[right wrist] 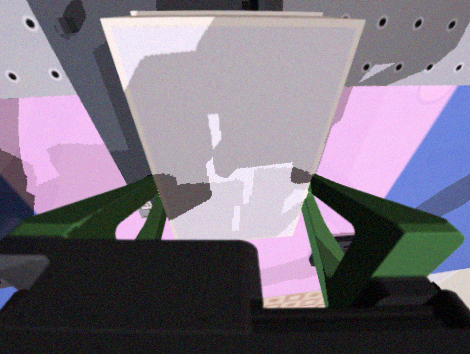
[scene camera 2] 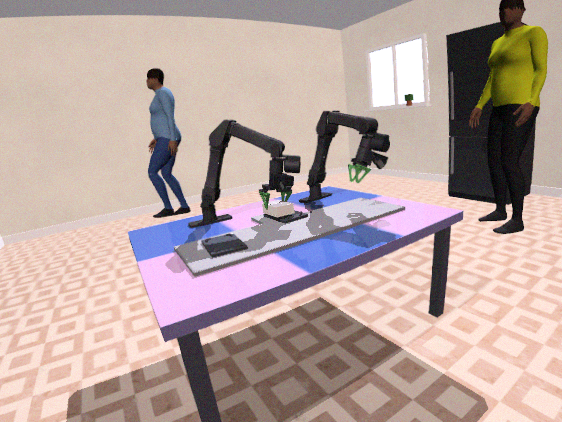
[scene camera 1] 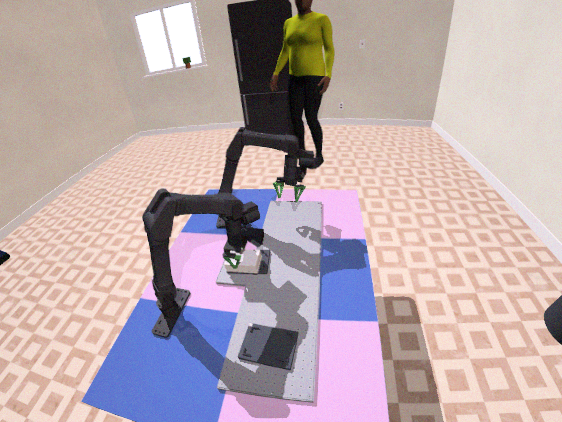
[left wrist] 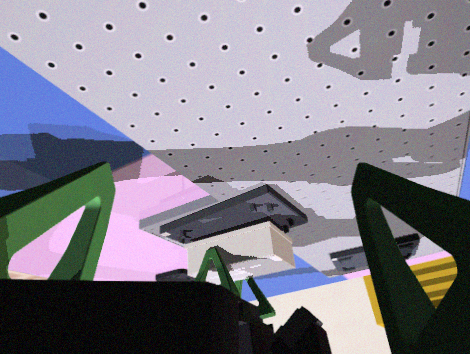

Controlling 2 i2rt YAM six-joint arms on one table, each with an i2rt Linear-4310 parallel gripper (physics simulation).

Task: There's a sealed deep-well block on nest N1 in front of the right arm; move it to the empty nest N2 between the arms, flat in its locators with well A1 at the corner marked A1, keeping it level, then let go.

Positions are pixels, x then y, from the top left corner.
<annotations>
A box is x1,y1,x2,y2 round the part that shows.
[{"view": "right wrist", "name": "right gripper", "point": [234,177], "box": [0,173,469,353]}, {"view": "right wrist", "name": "white deep-well block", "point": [233,111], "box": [100,11,365,239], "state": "gripped by the right gripper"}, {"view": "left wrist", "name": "left gripper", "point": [233,176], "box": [0,162,469,353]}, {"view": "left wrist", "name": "right gripper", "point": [227,259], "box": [194,247,275,334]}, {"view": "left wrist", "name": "white deep-well block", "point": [261,249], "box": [184,221,295,284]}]
</annotations>
